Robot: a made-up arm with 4 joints.
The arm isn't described. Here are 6 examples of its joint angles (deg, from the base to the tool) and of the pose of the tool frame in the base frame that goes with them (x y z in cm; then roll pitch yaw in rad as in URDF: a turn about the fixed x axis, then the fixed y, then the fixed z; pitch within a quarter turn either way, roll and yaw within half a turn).
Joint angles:
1: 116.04 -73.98 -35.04 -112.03
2: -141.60 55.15 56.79 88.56
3: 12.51 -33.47 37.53 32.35
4: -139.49 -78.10 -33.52 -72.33
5: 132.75 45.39 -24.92 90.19
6: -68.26 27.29 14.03 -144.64
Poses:
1: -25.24 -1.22 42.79 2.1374 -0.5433 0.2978
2: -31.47 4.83 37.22 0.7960 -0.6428 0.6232
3: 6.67 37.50 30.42 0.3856 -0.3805 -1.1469
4: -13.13 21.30 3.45 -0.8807 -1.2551 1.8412
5: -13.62 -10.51 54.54 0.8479 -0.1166 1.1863
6: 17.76 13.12 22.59 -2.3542 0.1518 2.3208
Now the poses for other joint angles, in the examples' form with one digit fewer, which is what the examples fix.
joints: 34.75 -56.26 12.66 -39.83
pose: -0.9 16.0 60.9 1.429 0.670 -0.598
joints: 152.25 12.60 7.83 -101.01
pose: 2.6 33.8 37.6 2.163 -0.775 -1.874
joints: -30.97 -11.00 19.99 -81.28
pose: 20.5 12.3 46.9 -2.812 1.181 1.998
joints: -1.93 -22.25 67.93 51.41
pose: -6.8 33.7 18.3 0.186 -0.784 -0.559
